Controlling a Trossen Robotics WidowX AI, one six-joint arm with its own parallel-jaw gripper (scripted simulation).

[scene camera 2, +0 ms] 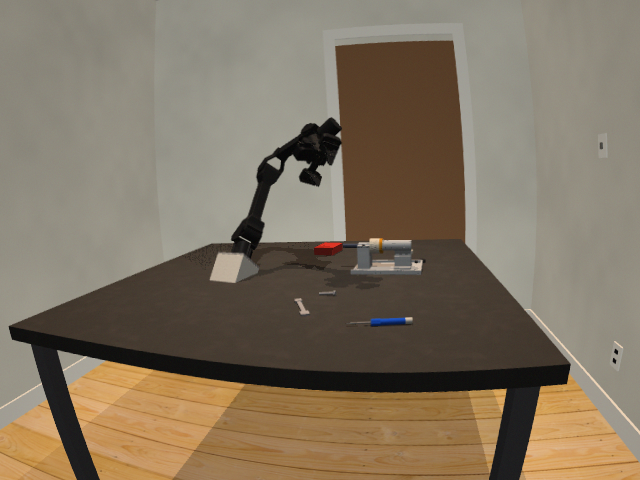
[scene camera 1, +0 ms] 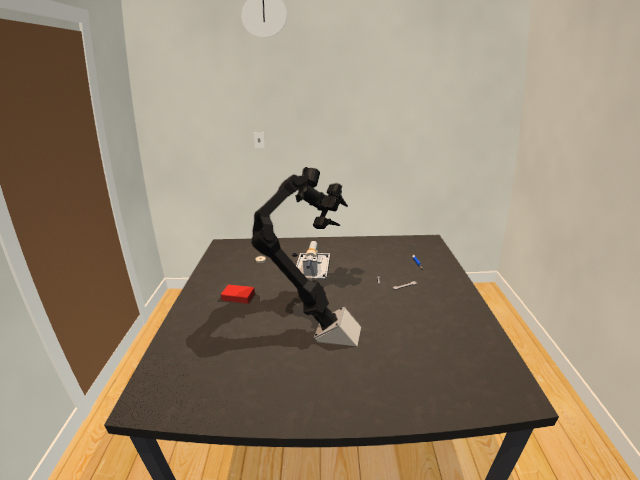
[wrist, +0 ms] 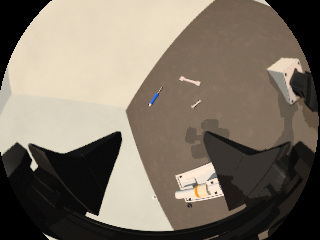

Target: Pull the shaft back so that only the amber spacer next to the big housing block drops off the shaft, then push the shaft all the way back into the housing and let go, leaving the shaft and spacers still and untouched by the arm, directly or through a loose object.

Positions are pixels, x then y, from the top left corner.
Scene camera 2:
my gripper: 323,175
shaft fixture: 402,264
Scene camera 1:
my gripper: 343,216
shaft fixture: 318,269
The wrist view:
my gripper: 163,136
shaft fixture: 206,173
